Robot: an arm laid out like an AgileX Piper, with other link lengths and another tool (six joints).
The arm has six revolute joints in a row. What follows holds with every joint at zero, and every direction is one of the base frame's.
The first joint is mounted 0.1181 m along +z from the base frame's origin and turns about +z.
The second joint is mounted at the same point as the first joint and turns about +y.
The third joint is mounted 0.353 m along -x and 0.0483 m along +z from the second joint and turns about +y.
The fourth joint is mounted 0.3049 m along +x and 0.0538 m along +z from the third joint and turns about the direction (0.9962, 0, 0.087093).
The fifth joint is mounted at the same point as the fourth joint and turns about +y.
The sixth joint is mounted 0.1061 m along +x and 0.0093 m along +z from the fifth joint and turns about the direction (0.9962, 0, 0.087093).
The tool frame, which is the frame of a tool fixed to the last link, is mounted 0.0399 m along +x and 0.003 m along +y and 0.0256 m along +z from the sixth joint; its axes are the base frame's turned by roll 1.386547, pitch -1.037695 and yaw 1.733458 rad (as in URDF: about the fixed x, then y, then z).
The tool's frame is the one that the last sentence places.
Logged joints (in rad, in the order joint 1, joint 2, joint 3, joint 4, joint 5, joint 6), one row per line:
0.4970 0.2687 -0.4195 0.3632 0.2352 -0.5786
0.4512 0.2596 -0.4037 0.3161 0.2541 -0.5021
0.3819 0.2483 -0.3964 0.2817 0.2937 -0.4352
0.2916 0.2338 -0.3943 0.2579 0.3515 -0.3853
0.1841 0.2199 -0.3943 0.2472 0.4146 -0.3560
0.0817 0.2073 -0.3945 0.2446 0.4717 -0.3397
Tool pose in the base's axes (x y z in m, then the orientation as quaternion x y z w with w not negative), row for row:
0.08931 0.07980 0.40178 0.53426 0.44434 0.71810 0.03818
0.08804 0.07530 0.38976 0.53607 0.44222 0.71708 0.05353
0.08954 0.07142 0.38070 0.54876 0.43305 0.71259 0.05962
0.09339 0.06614 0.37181 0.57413 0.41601 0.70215 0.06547
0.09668 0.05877 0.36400 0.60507 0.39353 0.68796 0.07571
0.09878 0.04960 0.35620 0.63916 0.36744 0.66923 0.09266
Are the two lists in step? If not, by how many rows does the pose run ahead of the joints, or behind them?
The pose runs 2 rows behind the joints: the pose in row i belongs to the joints in row i - 2.
